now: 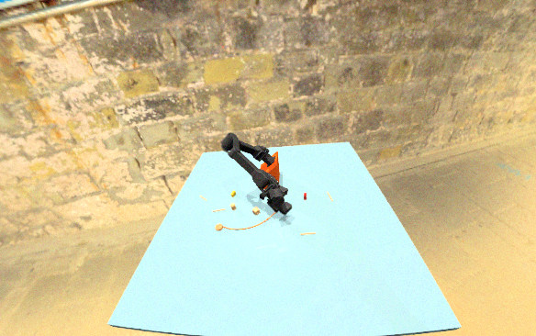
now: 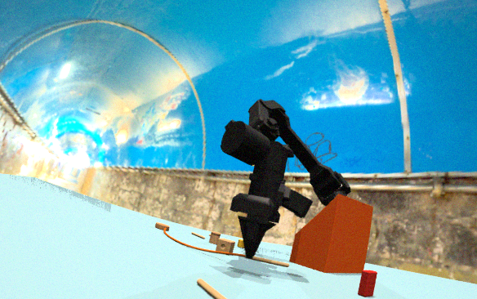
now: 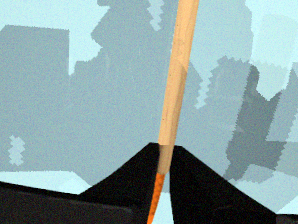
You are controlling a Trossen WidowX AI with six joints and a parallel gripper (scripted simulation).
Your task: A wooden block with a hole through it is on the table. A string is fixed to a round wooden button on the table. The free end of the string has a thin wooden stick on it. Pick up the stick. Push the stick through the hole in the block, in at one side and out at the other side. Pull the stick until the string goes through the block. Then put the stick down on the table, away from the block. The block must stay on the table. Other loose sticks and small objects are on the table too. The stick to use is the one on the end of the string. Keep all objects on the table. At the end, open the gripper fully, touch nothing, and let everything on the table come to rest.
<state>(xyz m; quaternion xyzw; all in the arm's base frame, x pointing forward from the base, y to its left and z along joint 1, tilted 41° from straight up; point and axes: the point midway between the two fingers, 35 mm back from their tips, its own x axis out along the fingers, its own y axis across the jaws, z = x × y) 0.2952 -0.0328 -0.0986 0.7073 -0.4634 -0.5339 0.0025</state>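
Now: gripper tip 11 cm to the left of the wooden block and 1 cm past it. Round my gripper tip: red cylinder 16 cm to the left, 12 cm behind; then round wooden button 30 cm to the right, 10 cm ahead, 1 cm below; then thin wooden stick 1 cm to the left, 1 cm behind.
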